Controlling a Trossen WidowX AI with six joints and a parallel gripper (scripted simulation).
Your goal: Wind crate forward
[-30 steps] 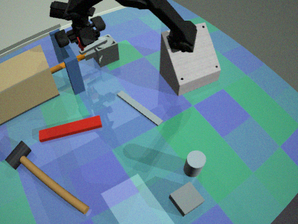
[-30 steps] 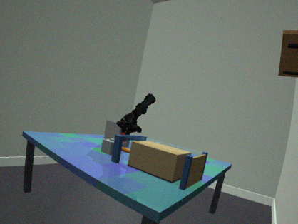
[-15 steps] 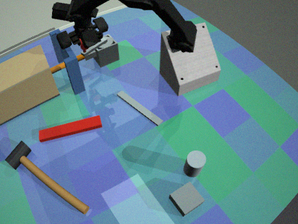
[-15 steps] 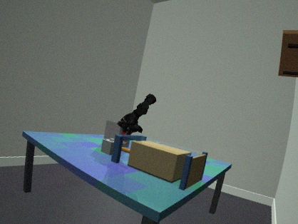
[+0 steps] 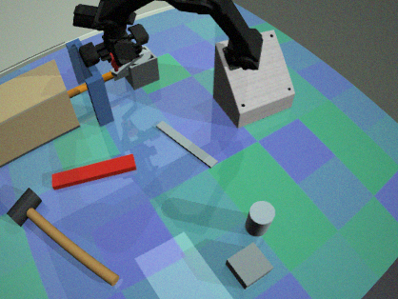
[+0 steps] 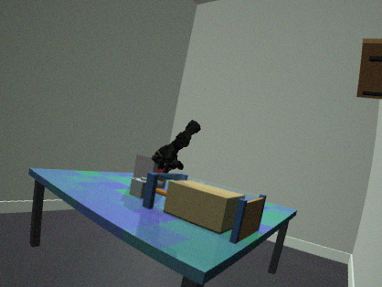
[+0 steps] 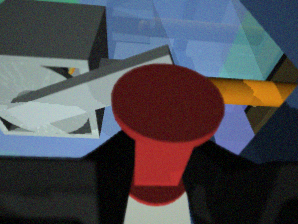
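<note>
My gripper tip is now 30 mm past the crank handle and 30 mm above it. Also, from my gripper tip: grey flat bar (280 mm to the left, 130 mm below, 90 mm behind); then red knob (20 mm to the left); then grey winch (100 mm below, 100 mm behind, 50 mm to the right).
</note>
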